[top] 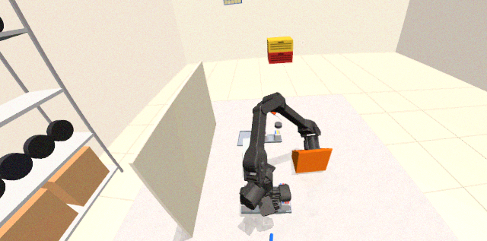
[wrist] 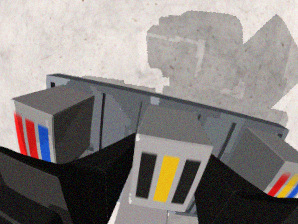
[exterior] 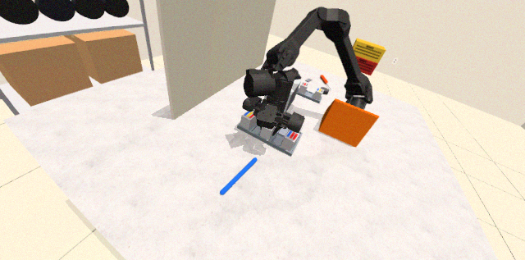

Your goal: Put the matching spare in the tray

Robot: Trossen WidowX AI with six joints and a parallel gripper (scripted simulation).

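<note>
Right now the flat grey tray is 8 cm ahead of my gripper tip, 42 cm to the right of it and 1 cm below it. Also, from my gripper tip: holder (6 cm behind, 40 cm to the right, 1 cm below); mounted unit (4 cm ahead, 22 cm to the right, 3 cm above); blue marker pen (18 cm to the left, 1 cm below).
</note>
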